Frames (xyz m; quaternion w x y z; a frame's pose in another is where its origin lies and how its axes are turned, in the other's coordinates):
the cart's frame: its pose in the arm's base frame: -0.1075 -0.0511 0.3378 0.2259 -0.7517 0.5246 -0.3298
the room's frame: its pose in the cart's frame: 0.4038 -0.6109 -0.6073 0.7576 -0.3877 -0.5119 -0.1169
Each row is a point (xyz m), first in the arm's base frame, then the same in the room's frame.
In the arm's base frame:
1: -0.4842 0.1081 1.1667
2: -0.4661 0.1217 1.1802
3: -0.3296 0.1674 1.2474
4: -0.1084 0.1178 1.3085
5: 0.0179 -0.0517 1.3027
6: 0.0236 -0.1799 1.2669
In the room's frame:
1: -0.3434 0.0182 0.4122
2: -0.3479 -0.0038 0.3983
3: -0.3311 -0.1258 0.2980
4: -0.2119 -0.2287 0.1238
5: -0.0476 -0.1792 0.0003
6: 0.0426 -0.0845 -0.0251

